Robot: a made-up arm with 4 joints. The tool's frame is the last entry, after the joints.
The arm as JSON. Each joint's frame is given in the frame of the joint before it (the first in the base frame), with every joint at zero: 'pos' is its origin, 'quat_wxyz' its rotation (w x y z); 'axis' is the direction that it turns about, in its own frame. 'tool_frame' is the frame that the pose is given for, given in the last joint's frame.
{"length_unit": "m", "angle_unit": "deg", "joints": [
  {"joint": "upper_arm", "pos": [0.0, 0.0, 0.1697], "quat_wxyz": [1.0, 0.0, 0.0, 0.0], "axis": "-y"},
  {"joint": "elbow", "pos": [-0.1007, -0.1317, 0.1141], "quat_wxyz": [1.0, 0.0, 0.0, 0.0], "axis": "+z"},
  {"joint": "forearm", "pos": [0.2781, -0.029, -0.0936], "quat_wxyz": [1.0, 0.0, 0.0, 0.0], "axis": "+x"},
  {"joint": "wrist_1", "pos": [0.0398, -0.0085, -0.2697], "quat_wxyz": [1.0, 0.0, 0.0, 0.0], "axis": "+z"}
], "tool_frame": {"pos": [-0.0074, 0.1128, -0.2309], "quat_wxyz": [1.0, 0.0, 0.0, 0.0]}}
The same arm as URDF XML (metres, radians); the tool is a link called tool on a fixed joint. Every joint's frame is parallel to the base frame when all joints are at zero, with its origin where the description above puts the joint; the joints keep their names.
<robot name="arm">
  <joint name="tool_joint" type="fixed">
    <parent link="link4"/>
    <child link="tool"/>
    <origin xyz="-0.0074 0.1128 -0.2309" rpy="0.0000 0.0000 0.0000"/>
  </joint>
  <joint name="wrist_1" type="continuous">
    <parent link="link3"/>
    <child link="link4"/>
    <origin xyz="0.0398 -0.0085 -0.2697" rpy="0.0000 0.0000 0.0000"/>
    <axis xyz="0 0 1"/>
  </joint>
  <joint name="forearm" type="continuous">
    <parent link="link2"/>
    <child link="link3"/>
    <origin xyz="0.2781 -0.0290 -0.0936" rpy="0.0000 0.0000 0.0000"/>
    <axis xyz="1 0 0"/>
  </joint>
  <joint name="elbow" type="continuous">
    <parent link="link1"/>
    <child link="link2"/>
    <origin xyz="-0.1007 -0.1317 0.1141" rpy="0.0000 0.0000 0.0000"/>
    <axis xyz="0 0 1"/>
  </joint>
  <joint name="upper_arm" type="continuous">
    <parent link="base"/>
    <child link="link1"/>
    <origin xyz="0.0000 0.0000 0.1697" rpy="0.0000 0.0000 0.0000"/>
    <axis xyz="0 -1 0"/>
  </joint>
  <link name="base"/>
  <link name="link1"/>
  <link name="link2"/>
  <link name="link3"/>
  <link name="link4"/>
  <link name="tool"/>
</robot>

